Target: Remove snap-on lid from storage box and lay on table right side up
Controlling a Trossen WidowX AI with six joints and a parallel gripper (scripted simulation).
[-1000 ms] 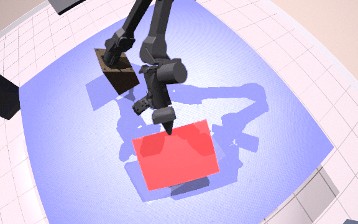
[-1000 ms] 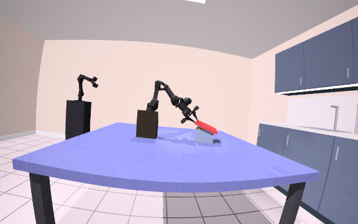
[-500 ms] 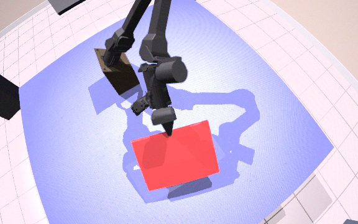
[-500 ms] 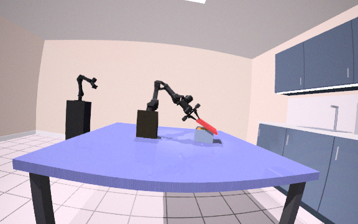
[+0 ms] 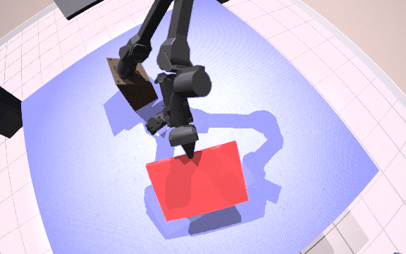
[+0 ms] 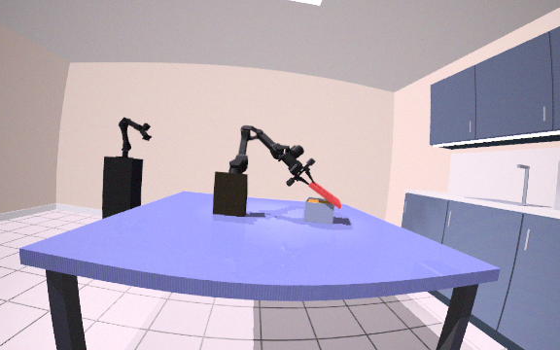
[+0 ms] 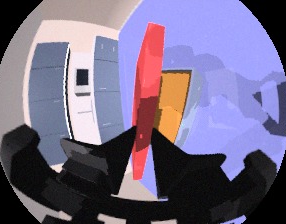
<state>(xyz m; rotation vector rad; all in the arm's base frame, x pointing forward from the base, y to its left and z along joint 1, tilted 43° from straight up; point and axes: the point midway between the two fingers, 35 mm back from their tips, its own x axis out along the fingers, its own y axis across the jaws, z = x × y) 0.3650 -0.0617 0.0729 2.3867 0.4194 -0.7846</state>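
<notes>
Right now the red lid is 70 mm ahead of my gripper tip, 30 mm to the right of it and 40 mm below it. Round my gripper tip: storage box: 50 mm ahead, 20 mm to the right, 130 mm below.
</notes>
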